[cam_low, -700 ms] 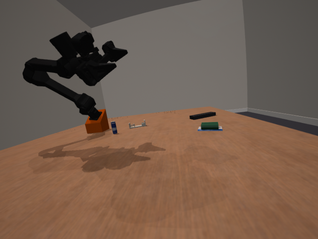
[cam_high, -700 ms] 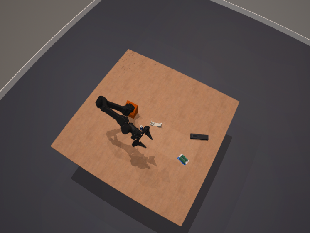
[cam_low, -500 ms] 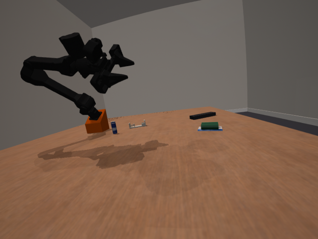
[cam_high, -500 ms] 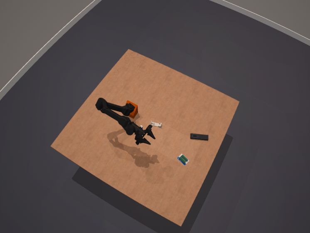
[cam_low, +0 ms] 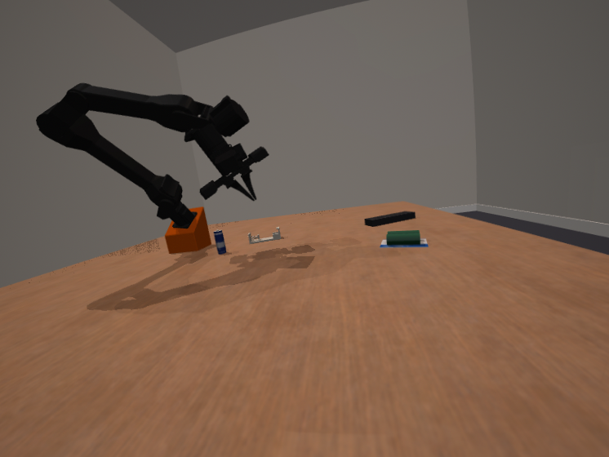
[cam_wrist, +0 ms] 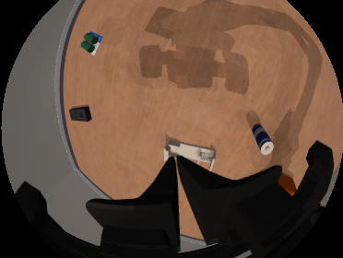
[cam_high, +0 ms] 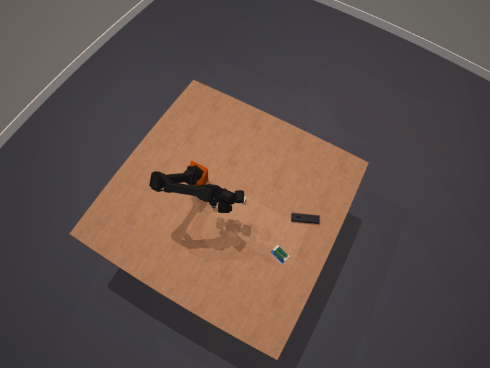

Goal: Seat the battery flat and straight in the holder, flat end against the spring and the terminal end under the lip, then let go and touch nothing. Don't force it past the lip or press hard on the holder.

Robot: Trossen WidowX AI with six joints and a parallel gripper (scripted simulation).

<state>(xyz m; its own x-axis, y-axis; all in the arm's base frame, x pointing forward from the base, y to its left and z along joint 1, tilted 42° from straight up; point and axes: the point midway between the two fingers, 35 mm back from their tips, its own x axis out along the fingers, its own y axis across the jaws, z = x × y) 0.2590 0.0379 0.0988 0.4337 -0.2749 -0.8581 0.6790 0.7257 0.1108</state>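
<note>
The battery is 10 cm below my gripper tip, 10 cm behind it and 4 cm to the right of it. Round my gripper tip: black bar (34 cm ahead, 22 cm to the left, 11 cm below); white card (35 cm ahead, 12 cm below, 3 cm to the right).
</note>
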